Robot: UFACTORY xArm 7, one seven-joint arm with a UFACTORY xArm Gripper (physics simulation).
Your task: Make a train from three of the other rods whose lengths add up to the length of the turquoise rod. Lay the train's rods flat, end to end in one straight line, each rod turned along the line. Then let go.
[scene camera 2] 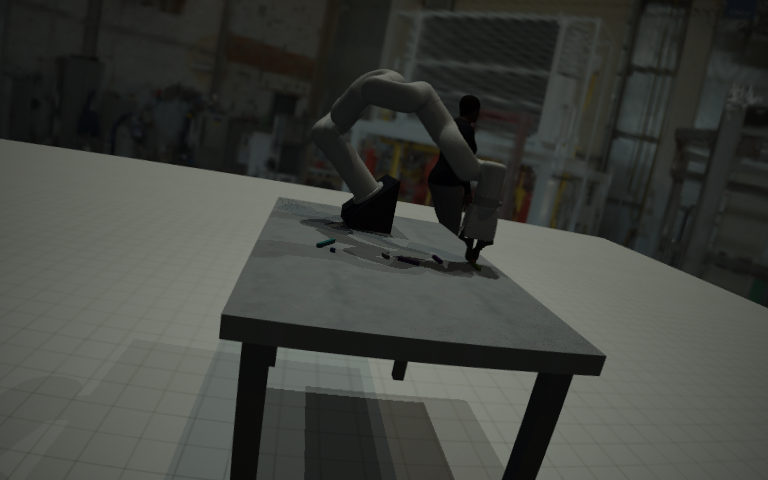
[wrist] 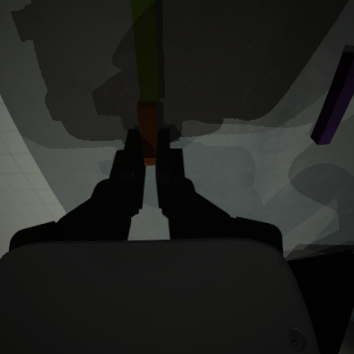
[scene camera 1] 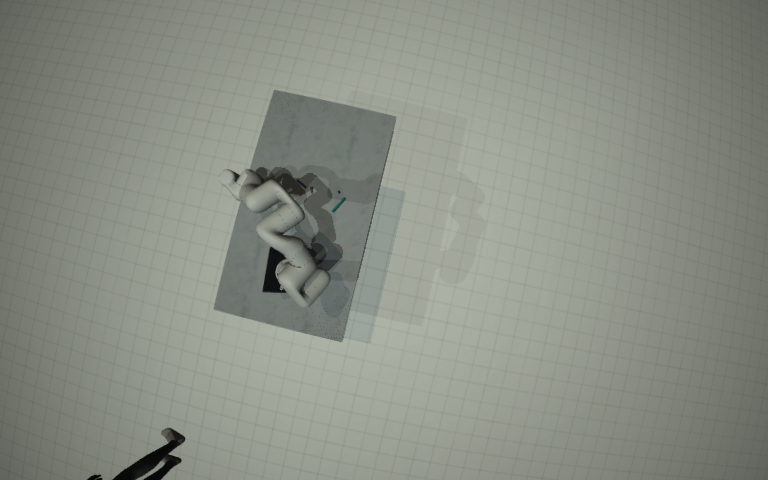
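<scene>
My gripper is shut on an orange rod, low at the table's side edge. The rod points along the fingers' gap; its far end meets, or nearly meets, the near end of a yellow-green rod. The two look nearly in line. The yellow-green rod's far end is out of the wrist view. The turquoise rod lies apart across the table. A purple rod lies nearer; a purple rod also shows at the wrist view's right. The arm hides the gripper in scene camera 1.
A dark purple rod, a small dark grey piece and a small blue piece lie on the table. The arm's black base stands behind them. A person stands beyond the table.
</scene>
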